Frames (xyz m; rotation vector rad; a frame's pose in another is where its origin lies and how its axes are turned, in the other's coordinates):
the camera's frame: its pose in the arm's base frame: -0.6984 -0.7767 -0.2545 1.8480 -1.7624 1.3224
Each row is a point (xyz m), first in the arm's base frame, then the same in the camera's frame.
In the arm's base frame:
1: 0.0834 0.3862 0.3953
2: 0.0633 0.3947 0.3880
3: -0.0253 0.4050 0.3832
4: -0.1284 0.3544 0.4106
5: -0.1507 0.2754 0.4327
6: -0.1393 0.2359 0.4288
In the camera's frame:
1: -0.3974 -1.2134 -0.8692
2: -0.4053 -1.1945 -0.8798
3: -0.4020 -1.1157 -0.9218
4: -0.3328 -1.0226 -0.9435
5: -0.2614 -0.9932 -0.9079
6: -0.2403 -0.9929 -0.8725

